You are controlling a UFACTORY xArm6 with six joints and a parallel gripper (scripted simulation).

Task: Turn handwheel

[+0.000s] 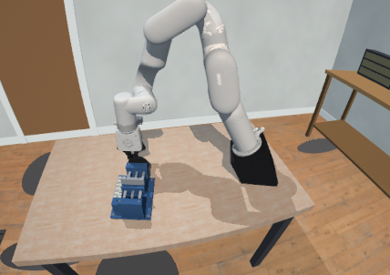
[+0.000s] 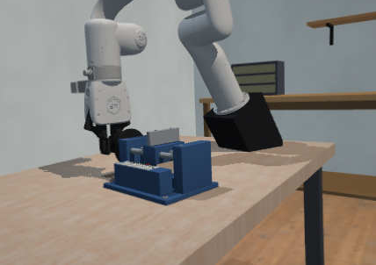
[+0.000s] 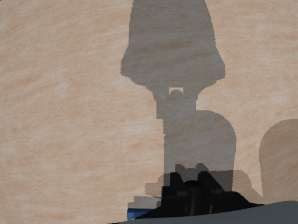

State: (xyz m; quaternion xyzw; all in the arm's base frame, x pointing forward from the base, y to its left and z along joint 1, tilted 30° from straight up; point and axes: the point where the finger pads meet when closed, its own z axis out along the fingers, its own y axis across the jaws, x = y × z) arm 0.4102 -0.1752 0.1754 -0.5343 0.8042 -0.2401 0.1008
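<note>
Right now the black handwheel is 30 mm to the left of my hand. Round my hand: grey stop block 60 mm ahead, 150 mm to the left, 10 mm above.
</note>
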